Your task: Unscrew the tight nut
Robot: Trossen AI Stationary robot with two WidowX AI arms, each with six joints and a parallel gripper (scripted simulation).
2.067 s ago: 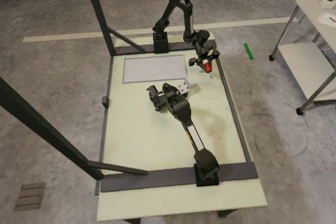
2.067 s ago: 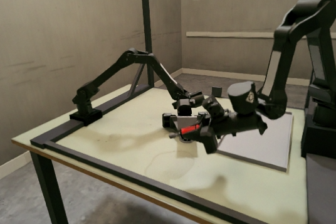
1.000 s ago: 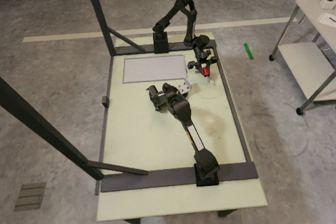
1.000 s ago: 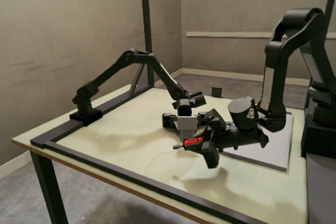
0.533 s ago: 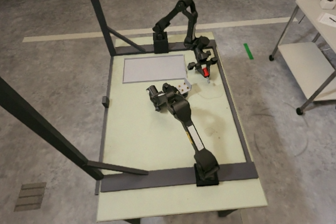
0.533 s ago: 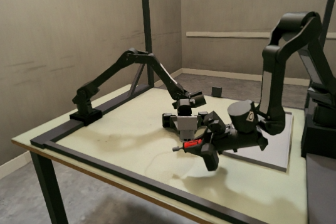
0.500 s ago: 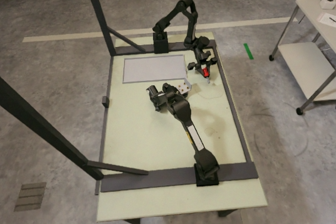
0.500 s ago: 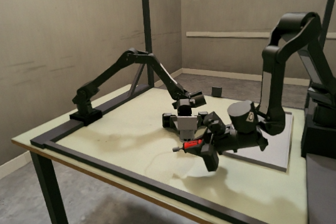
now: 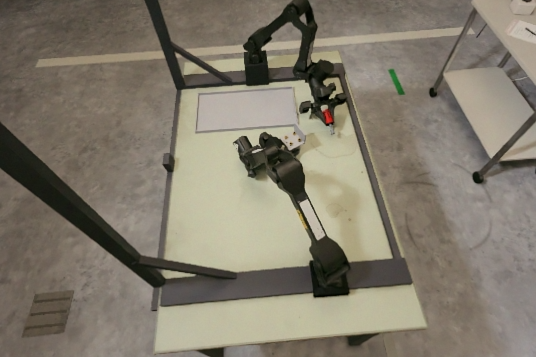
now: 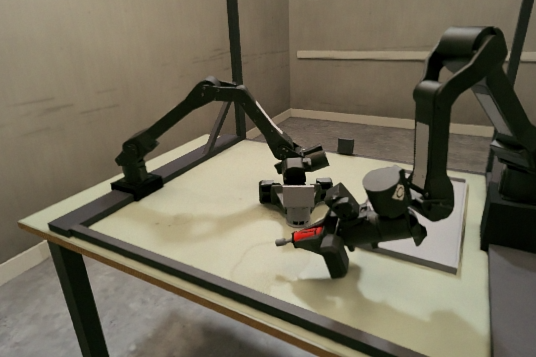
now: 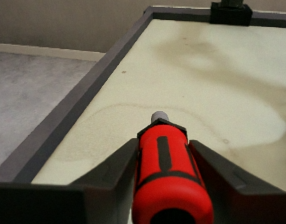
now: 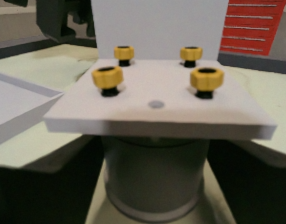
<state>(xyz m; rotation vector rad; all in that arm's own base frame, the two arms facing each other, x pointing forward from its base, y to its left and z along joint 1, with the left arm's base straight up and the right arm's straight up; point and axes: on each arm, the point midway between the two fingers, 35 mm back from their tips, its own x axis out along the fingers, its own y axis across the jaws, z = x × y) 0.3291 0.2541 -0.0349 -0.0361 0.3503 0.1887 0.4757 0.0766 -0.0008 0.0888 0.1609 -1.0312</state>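
Observation:
Now: the grey joint module 20 mm ahead of my right hand and 10 mm to the left of it. Also, from my right hand: nut: 10 mm ahead, 10 mm to the right, 40 mm above; then pale bracket: 30 mm ahead, 10 mm to the left, 40 mm above; then red-handled nut driver: 190 mm ahead, 50 mm to the left, 30 mm above.

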